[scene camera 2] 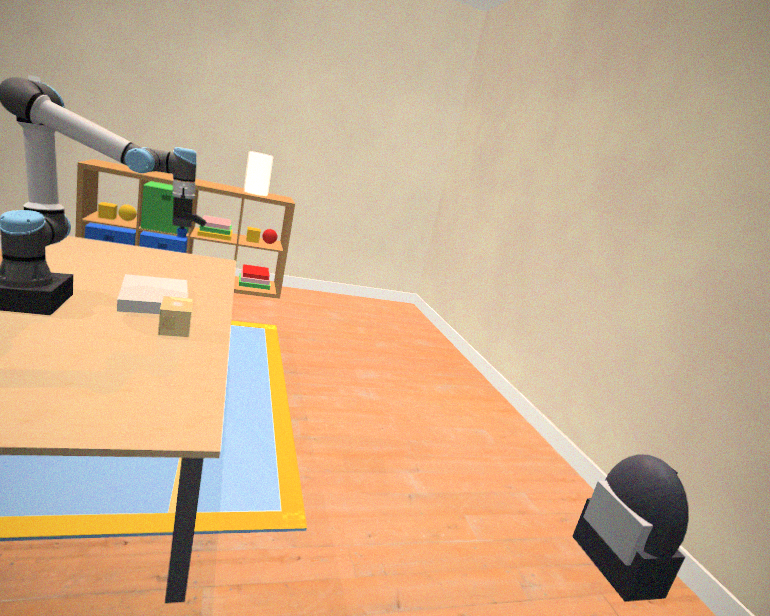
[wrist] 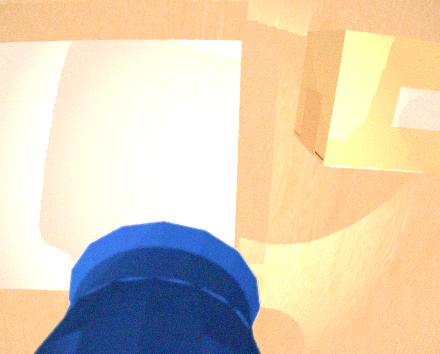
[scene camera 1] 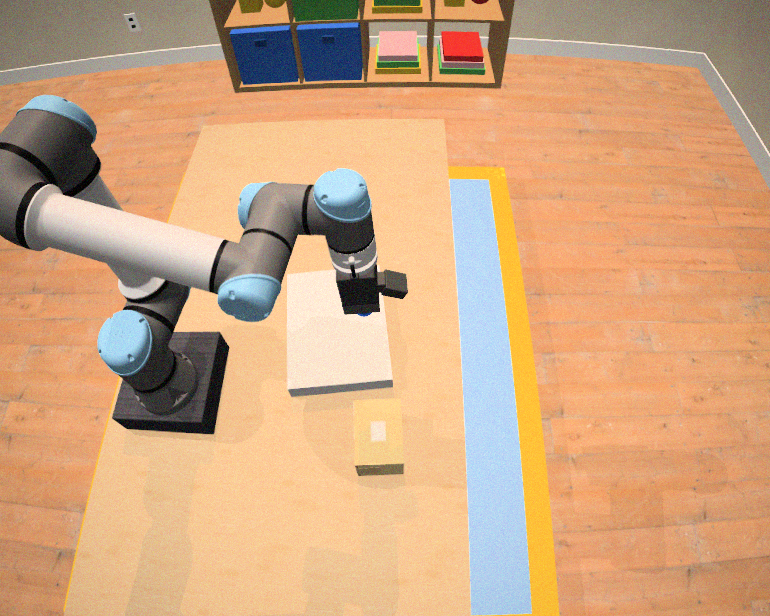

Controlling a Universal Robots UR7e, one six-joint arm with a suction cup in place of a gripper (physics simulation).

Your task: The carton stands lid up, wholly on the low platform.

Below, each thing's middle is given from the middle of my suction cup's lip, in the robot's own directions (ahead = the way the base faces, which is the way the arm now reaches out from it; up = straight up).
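Suction cup 260 mm above the tan carton [scene camera 2: 175, 313], 10 mm short of it, 170 mm to the left of it. Low platform [scene camera 1: 328, 352], from my suction cup: 290 mm below, 80 mm behind, 120 mm to the left.
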